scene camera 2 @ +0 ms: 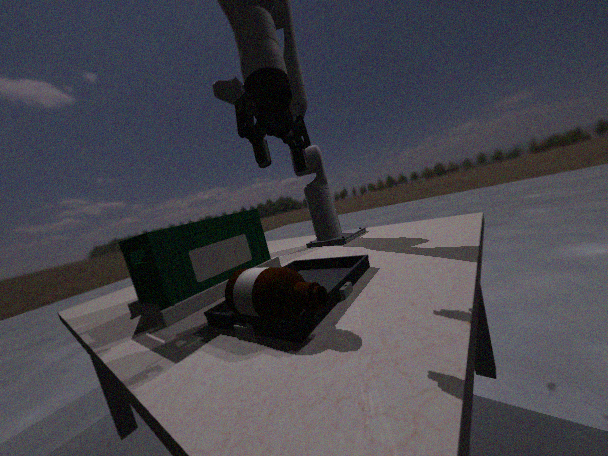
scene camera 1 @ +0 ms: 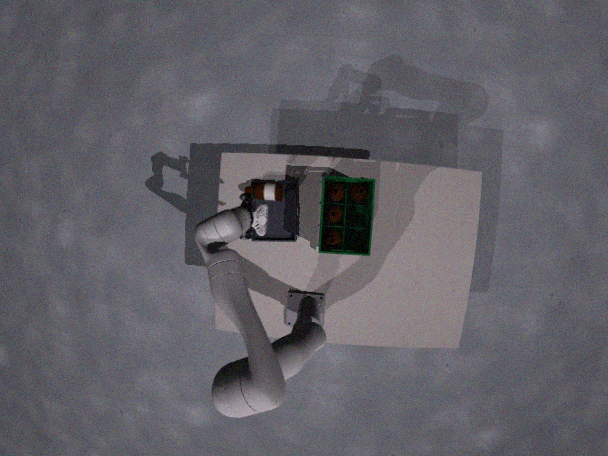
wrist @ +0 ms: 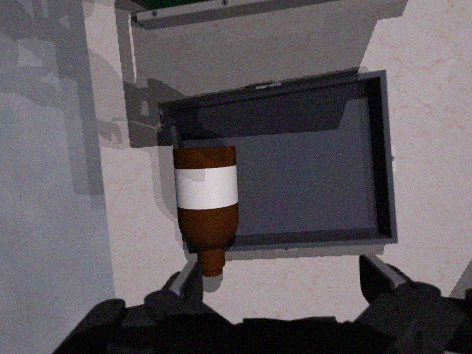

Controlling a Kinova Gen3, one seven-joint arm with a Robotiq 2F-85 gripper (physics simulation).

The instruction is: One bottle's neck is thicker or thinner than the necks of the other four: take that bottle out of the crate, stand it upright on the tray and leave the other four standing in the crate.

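Frame: origin at the arm's base, x right, y back, z down, level; centimetres.
Seen in the pictures: gripper, fingertip midpoint: (scene camera 2: 285, 168) (wrist: 278, 275); arm's base, link origin: (scene camera 2: 329, 237) (scene camera 1: 309, 306).
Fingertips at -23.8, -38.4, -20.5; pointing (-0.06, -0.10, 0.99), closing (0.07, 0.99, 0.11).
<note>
Offsets run from my fingertips to a thing's top centre, as dx, dy, dz. "spot": to the spot under its first point. Level surfaces: height alone.
A brown bottle with a white label {-1.2, -9.2, +14.1} (scene camera 1: 270, 191) (scene camera 2: 277, 292) (wrist: 207, 187) lies on its side at one end of the dark tray {spot: +6.9, +3.1, +21.5} (scene camera 1: 280, 222) (scene camera 2: 322, 274) (wrist: 310, 185), its neck sticking out over the rim. My gripper (scene camera 2: 281, 167) (wrist: 278, 275) is open and empty, high above the table near the tray; in the wrist view the neck shows close to the left fingertip. The green crate {+32.9, -3.1, +4.4} (scene camera 1: 347, 178) (scene camera 2: 170, 262) (wrist: 165, 3) holds brown bottles: three in its left column and one at the back right (scene camera 1: 359, 192). Their necks are too dark to compare.
The crate stands beside the tray, with a low grey rail {+23.1, -2.5, +18.9} (scene camera 2: 195, 302) (wrist: 250, 13) along its tray side. The arm's base (scene camera 1: 291, 312) (scene camera 2: 325, 220) stands on the table {dz +22.0} (scene camera 1: 410, 300) (scene camera 2: 390, 370), nearer the front edge. The arm reaches over the left side. Shadows cross the tray.
</note>
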